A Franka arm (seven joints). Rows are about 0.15 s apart.
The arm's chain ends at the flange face. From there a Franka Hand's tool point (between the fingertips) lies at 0.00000 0.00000 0.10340 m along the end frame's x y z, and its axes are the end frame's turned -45 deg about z.
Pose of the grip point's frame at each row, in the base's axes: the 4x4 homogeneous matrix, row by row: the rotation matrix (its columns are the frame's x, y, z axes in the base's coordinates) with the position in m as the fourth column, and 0 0 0 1 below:
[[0.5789, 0.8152, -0.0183, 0.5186], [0.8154, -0.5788, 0.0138, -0.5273], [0.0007, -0.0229, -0.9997, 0.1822], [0, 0, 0, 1]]
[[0.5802, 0.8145, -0.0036, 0.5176], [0.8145, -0.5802, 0.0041, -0.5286], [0.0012, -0.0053, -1.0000, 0.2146], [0, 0, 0, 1]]
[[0.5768, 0.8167, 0.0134, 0.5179], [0.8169, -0.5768, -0.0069, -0.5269], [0.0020, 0.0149, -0.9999, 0.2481], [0, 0, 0, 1]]
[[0.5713, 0.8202, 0.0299, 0.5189], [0.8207, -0.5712, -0.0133, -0.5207], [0.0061, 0.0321, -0.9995, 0.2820], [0, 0, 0, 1]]
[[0.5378, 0.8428, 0.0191, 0.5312], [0.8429, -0.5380, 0.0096, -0.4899], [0.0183, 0.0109, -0.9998, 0.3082], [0, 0, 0, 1]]
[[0.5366, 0.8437, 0.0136, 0.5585], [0.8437, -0.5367, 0.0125, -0.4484], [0.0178, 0.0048, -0.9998, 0.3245], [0, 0, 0, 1]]
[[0.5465, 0.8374, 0.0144, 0.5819], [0.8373, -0.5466, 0.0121, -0.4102], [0.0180, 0.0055, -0.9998, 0.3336], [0, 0, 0, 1]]
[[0.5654, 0.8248, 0.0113, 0.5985], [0.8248, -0.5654, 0.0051, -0.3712], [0.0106, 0.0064, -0.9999, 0.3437], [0, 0, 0, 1]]
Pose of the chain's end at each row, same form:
[[0.9858, 0.1671, -0.0183, 0.5205], [0.1673, -0.9858, 0.0138, -0.5287], [-0.0157, -0.0167, -0.9997, 0.2856], [0, 0, 0, 1]]
[[0.9862, 0.1657, -0.0036, 0.5180], [0.1657, -0.9862, 0.0041, -0.5290], [-0.0029, -0.0046, -1.0000, 0.3180], [0, 0, 0, 1]]
[[0.9854, 0.1696, 0.0134, 0.5165], [0.1698, -0.9855, -0.0069, -0.5262], [0.0120, 0.0091, -0.9999, 0.3515], [0, 0, 0, 1]]
[[0.9839, 0.1760, 0.0299, 0.5158], [0.1764, -0.9842, -0.0133, -0.5193], [0.0270, 0.0184, -0.9995, 0.3853], [0, 0, 0, 1]]
[[0.9762, 0.2157, 0.0191, 0.5292], [0.2156, -0.9764, 0.0096, -0.4909], [0.0206, -0.0052, -0.9998, 0.4116], [0, 0, 0, 1]]
[[0.9760, 0.2172, 0.0136, 0.5571], [0.2171, -0.9761, 0.0125, -0.4497], [0.0160, -0.0092, -0.9998, 0.4279], [0, 0, 0, 1]]
[[0.9786, 0.2057, 0.0144, 0.5804], [0.2056, -0.9786, 0.0121, -0.4115], [0.0166, -0.0088, -0.9998, 0.4370], [0, 0, 0, 1]]
[[0.9830, 0.1834, 0.0113, 0.5973], [0.1834, -0.9830, 0.0051, -0.3717], [0.0120, -0.0030, -0.9999, 0.4471], [0, 0, 0, 1]]

